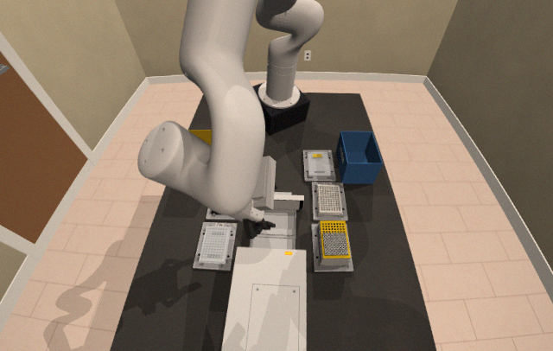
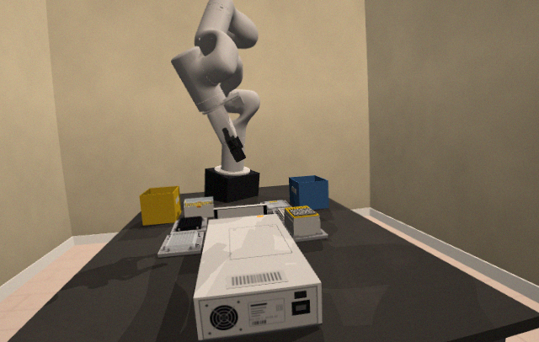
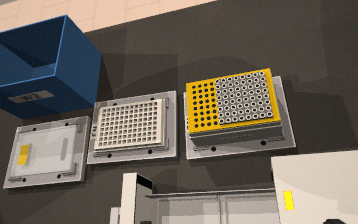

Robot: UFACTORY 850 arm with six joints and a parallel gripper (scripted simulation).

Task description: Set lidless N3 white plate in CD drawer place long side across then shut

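My gripper is now 21 cm past the white well plate, 18 cm to the right of it and 26 cm above it. Round my hand: yellow tip box 4 cm behind, 18 cm to the left, 22 cm below; then cooler CD 9 cm ahead, 1 cm to the left, 24 cm below; then drawer 7 cm behind, 1 cm to the right, 24 cm below.
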